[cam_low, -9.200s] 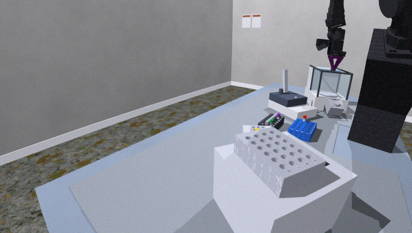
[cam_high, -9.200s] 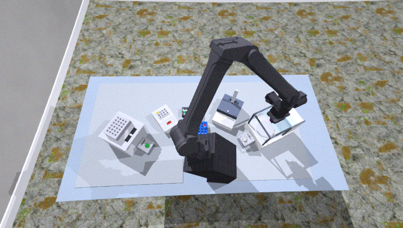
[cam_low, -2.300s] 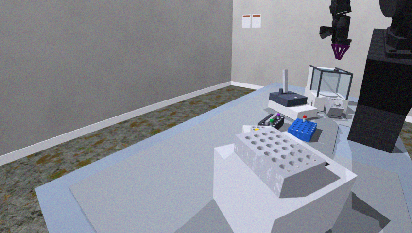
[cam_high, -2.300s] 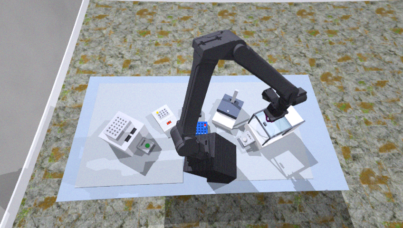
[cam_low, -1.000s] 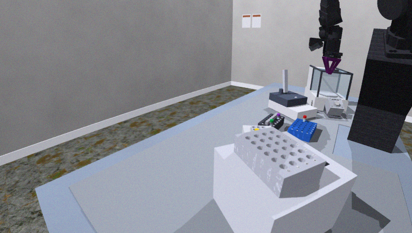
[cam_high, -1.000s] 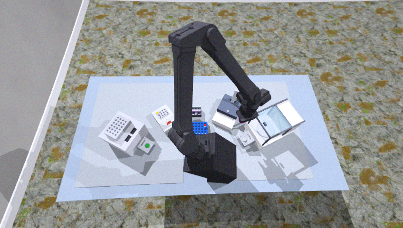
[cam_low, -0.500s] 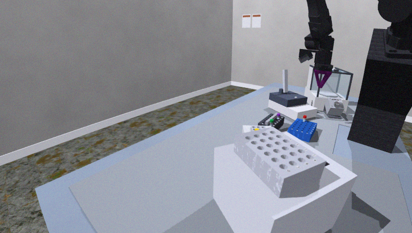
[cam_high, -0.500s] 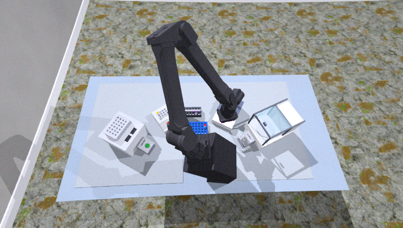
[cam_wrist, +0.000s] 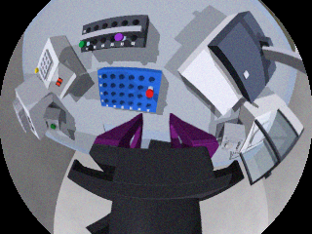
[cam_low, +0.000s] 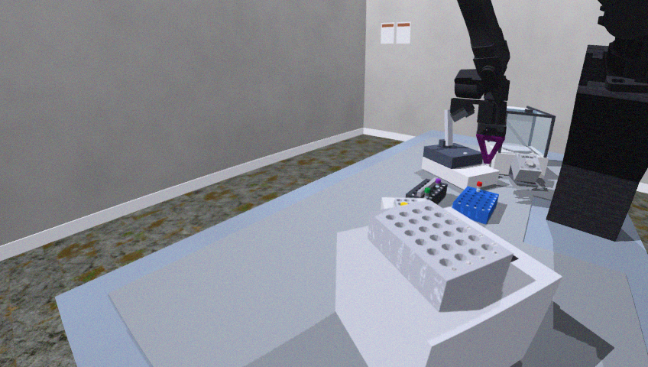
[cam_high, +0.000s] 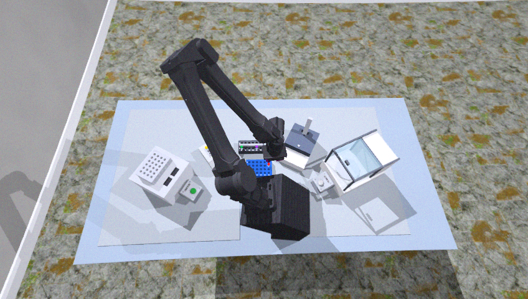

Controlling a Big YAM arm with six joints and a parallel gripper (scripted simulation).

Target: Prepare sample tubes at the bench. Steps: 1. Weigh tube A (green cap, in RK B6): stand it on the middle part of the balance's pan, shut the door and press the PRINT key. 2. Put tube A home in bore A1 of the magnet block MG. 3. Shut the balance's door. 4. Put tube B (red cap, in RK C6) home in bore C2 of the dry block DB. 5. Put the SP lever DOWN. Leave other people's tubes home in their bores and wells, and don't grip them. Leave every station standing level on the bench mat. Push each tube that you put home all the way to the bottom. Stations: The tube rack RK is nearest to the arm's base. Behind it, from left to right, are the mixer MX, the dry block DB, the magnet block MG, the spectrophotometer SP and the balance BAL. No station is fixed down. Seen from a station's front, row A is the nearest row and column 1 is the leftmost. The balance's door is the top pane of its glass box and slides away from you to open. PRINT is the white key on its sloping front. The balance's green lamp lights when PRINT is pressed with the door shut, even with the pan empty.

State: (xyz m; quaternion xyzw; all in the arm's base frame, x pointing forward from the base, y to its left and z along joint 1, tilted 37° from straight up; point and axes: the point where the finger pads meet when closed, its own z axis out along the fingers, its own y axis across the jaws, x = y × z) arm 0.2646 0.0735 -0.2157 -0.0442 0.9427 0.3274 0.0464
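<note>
Now: hand 100 mm above the blue rack RK and 60 mm to the right of it. From my hand the other things lie so: magnet block 120 mm ahead, 100 mm to the left, 90 mm below; then white print key 220 mm to the right, 100 mm behind, 50 mm below; then SP lever 180 mm to the right, 160 mm ahead, 30 mm above.
</note>
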